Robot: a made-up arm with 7 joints.
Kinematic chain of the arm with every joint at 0, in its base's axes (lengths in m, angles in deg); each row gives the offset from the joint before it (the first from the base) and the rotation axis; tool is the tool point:
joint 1: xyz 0 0 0.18 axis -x
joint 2: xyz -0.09 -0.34 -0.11 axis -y
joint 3: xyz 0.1 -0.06 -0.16 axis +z
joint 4: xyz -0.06 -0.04 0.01 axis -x
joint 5: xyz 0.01 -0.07 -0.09 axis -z
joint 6: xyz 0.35 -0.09 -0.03 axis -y
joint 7: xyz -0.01 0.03 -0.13 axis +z
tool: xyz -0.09 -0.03 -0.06
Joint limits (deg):
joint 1: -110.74..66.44
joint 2: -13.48..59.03
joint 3: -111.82..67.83
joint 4: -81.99..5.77
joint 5: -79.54..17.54
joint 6: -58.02..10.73
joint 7: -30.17..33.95
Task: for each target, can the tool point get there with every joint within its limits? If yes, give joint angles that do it. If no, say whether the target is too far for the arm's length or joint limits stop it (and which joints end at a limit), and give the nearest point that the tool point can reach.
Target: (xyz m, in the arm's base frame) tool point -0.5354 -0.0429 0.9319
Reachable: no: joint limits stop it (at a limit: joint 1, joint 2, joint 3, joint 4, joint 5, joint 6, joint 7) | nearest point 0.0620 -0.0868 0.8455 | short by 0.605 m
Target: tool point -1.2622 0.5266 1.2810
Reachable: no: too far | nearest point -0.2317 0.5546 0.2851 | short by 1.433 m
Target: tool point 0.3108 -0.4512 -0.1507
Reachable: yes | joints 18.48 17.72 36.18 -19.08 -18.09 -12.55 8.51
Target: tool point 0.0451 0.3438 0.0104
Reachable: yes | joints -88.80 21.44 52.19 -52.81 -61.73 -24.45 22.14
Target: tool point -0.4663 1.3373 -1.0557
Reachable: no: too far | nearest point -0.1871 0.7153 -0.4809 | short by 0.892 m
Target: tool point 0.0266 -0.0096 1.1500
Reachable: no: joint limits stop it (at a limit: joint 1, joint 2, joint 3, joint 4, joint 6, joint 7) | nearest point 0.0729 -0.1169 0.8597 | short by 0.313 m
